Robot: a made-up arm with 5 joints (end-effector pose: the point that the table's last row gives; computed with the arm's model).
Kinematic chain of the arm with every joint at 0, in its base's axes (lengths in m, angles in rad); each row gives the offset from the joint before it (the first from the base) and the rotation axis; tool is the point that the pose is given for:
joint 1: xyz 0 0 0.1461 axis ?
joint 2: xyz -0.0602 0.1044 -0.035 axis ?
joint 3: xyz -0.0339 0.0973 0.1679 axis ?
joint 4: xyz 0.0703 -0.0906 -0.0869 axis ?
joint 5: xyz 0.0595 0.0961 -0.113 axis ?
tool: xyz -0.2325 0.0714 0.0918
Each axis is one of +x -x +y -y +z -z.
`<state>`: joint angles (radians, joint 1 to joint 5).
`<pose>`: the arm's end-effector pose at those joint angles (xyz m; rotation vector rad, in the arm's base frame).
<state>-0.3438 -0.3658 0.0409 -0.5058 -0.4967</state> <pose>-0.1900 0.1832 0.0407 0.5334 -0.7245 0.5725</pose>
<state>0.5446 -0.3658 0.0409 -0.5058 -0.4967</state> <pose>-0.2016 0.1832 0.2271 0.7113 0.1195 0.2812</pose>
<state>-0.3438 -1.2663 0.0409 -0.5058 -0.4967</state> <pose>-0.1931 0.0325 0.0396 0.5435 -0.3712 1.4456</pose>
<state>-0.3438 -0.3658 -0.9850 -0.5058 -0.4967</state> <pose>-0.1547 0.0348 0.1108 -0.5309 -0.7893 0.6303</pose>
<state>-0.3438 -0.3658 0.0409 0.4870 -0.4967</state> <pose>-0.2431 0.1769 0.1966 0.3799 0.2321 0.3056</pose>
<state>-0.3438 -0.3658 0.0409 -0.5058 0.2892</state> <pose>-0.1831 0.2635 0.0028 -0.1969 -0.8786 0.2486</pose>
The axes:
joint 1: +y
joint 2: -z
joint 3: +x
joint 4: +y
joint 5: -x

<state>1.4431 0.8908 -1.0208 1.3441 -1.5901</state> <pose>0.2431 0.2101 0.1780 -0.9927 0.8481 -2.2189</pose>
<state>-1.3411 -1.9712 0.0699 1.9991 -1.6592</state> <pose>-0.2308 0.1626 0.1141 -0.3702 0.1871 -0.3948</pose>
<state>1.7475 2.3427 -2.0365 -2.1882 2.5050</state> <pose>0.2195 -0.1351 0.3893 1.2716 0.6817 -2.3616</pose>
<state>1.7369 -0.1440 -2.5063 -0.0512 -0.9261</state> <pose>0.2560 0.1443 0.3098 -0.9720 1.2242 1.4340</pose>
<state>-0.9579 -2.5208 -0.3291 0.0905 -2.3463</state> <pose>0.0726 0.0761 0.2181 -0.0170 1.4718 1.3055</pose>
